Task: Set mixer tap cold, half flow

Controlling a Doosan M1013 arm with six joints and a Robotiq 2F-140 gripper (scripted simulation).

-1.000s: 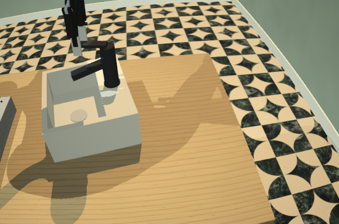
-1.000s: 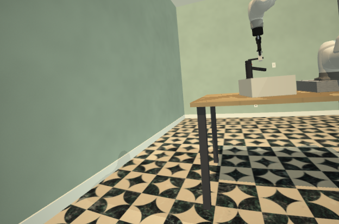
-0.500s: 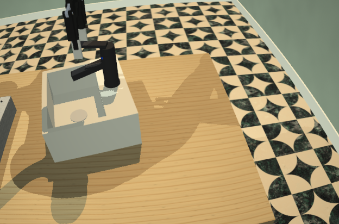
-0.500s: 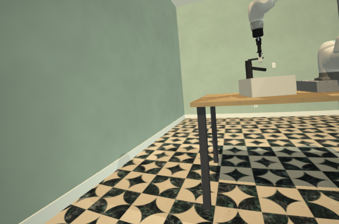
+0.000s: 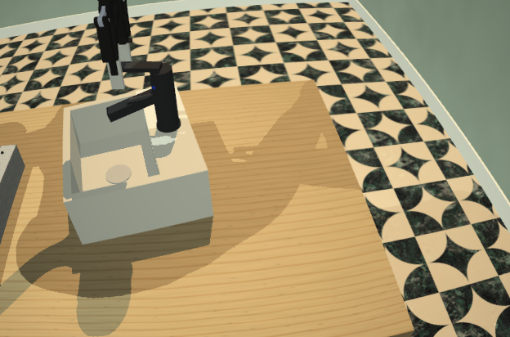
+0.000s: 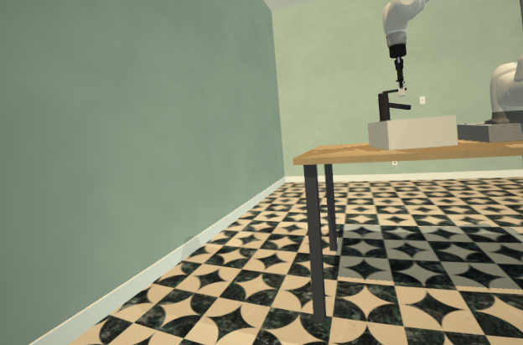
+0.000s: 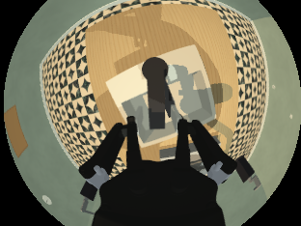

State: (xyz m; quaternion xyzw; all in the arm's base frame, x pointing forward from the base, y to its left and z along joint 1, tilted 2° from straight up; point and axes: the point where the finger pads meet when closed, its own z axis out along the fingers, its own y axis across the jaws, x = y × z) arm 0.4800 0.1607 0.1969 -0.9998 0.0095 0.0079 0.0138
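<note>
The lever is 3 cm ahead of my hand. The rest, counted from my hand: white basin: 3 cm behind, 4 cm to the right, 24 cm below; mixer tap: 6 cm ahead, 5 cm below.
</note>
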